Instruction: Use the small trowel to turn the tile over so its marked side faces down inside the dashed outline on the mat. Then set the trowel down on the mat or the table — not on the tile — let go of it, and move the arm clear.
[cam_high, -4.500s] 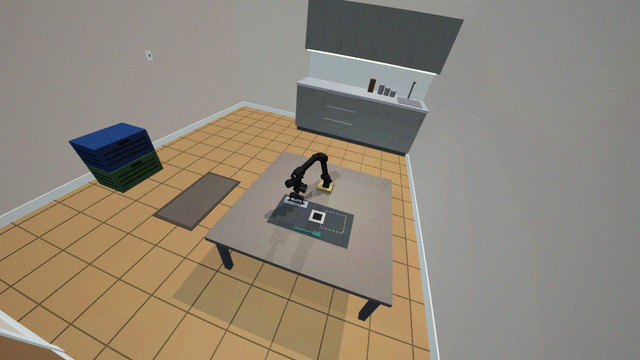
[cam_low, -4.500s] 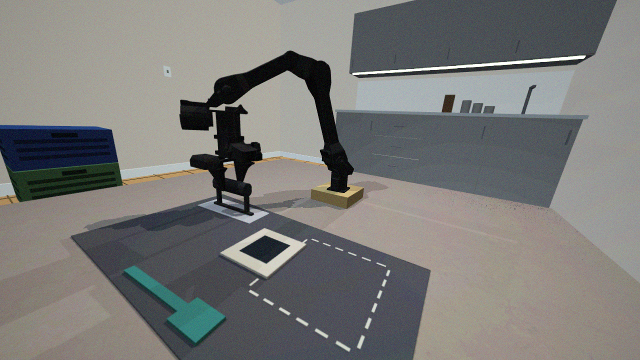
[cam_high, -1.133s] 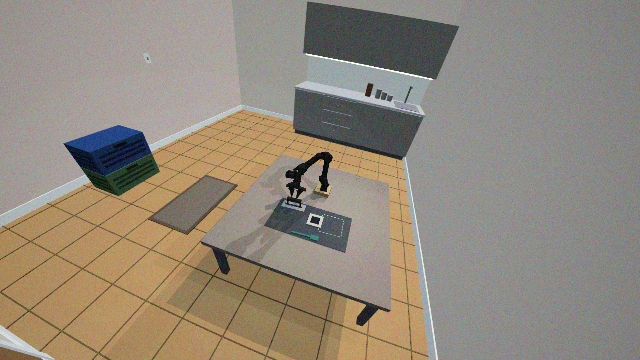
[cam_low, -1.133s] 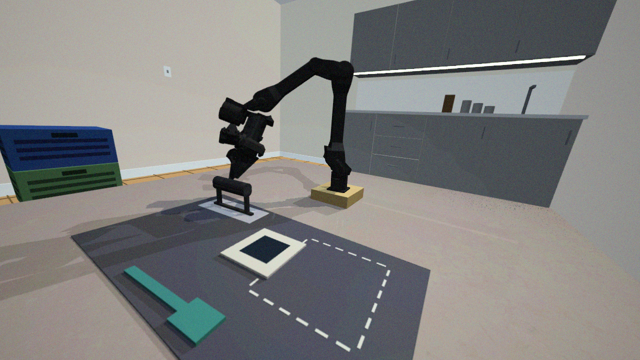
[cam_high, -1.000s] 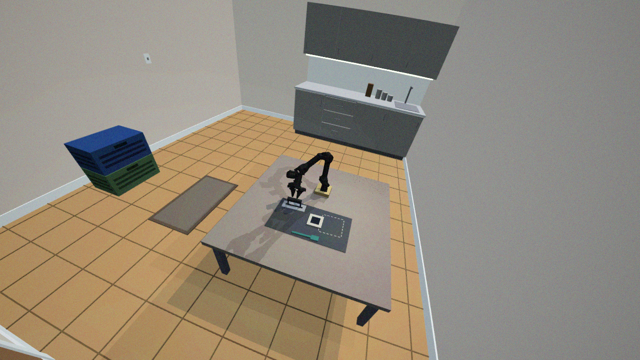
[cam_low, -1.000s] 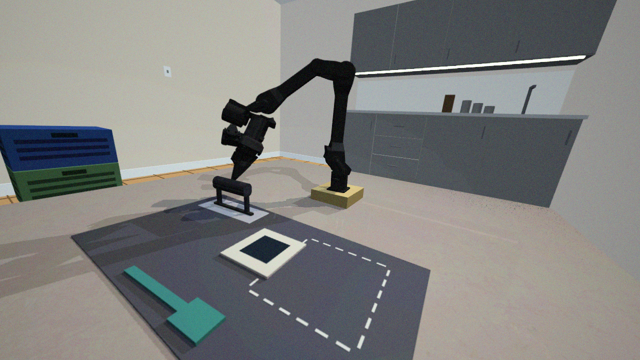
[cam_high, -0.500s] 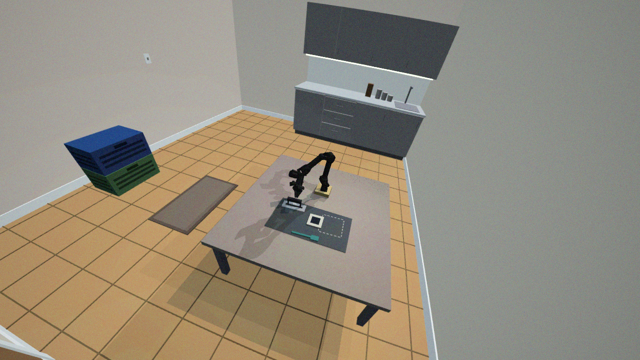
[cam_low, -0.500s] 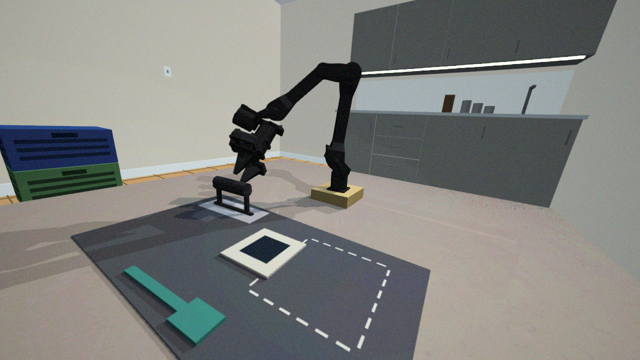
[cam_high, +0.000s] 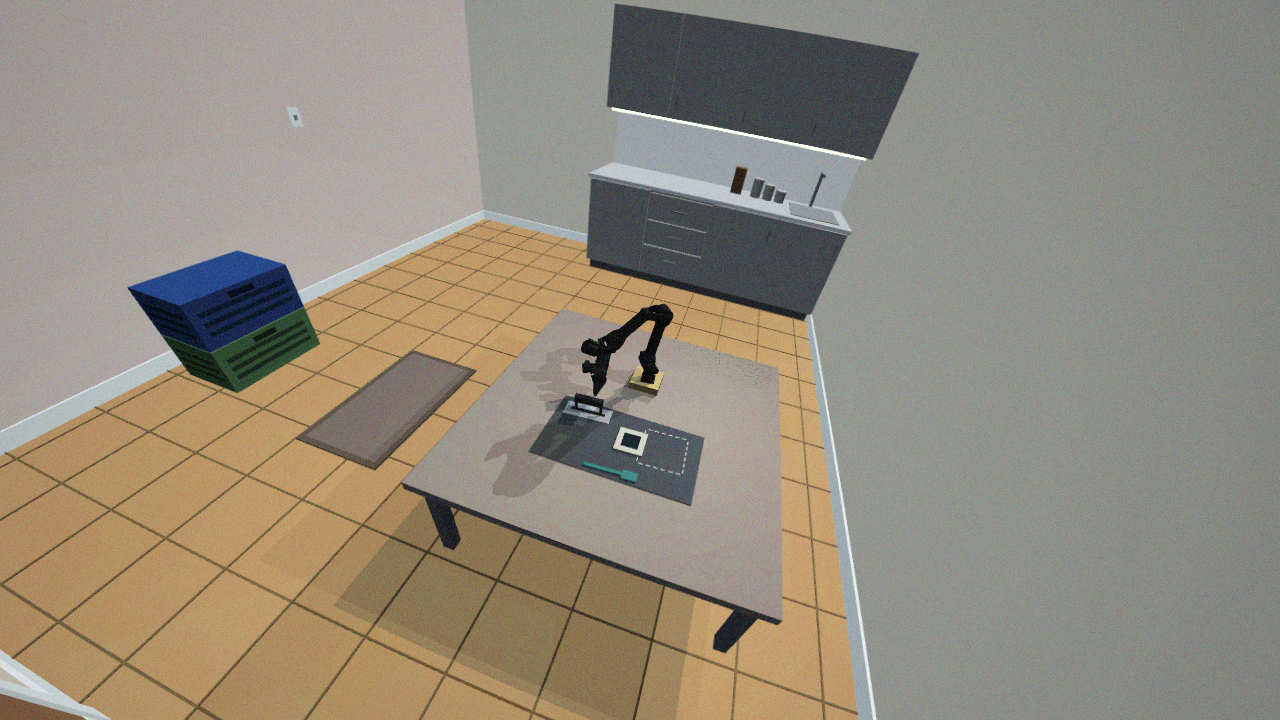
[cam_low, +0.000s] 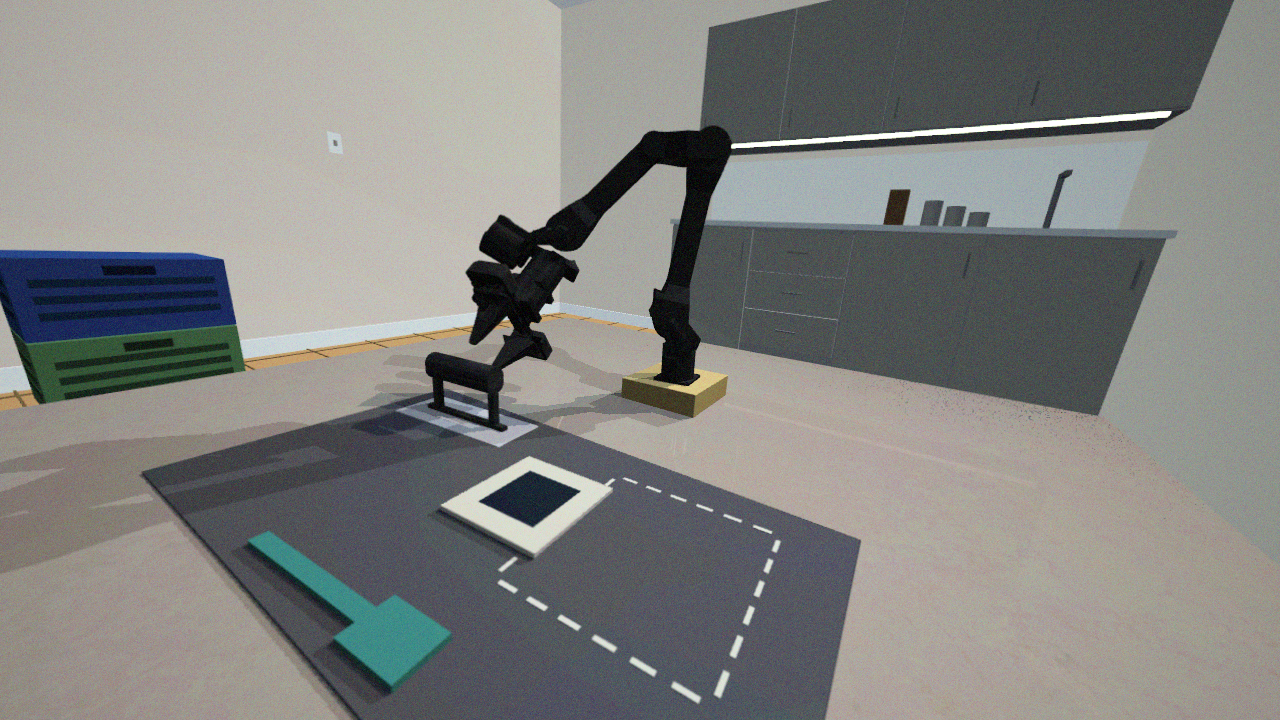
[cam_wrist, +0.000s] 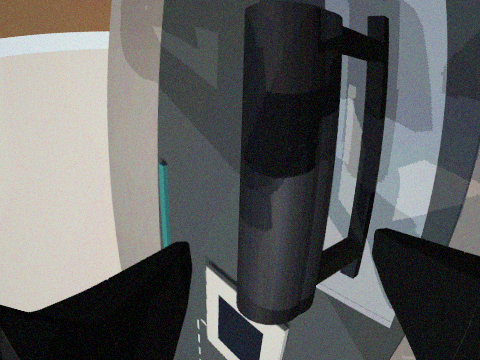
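My gripper tip is 16 cm to the right of the dark mat, 15 cm short of it and 11 cm above it. From my gripper tip the other things lie so: cream tile (19 cm to the left, 13 cm ahead, 9 cm below); then teal trowel (29 cm ahead, 17 cm to the left, 9 cm below).
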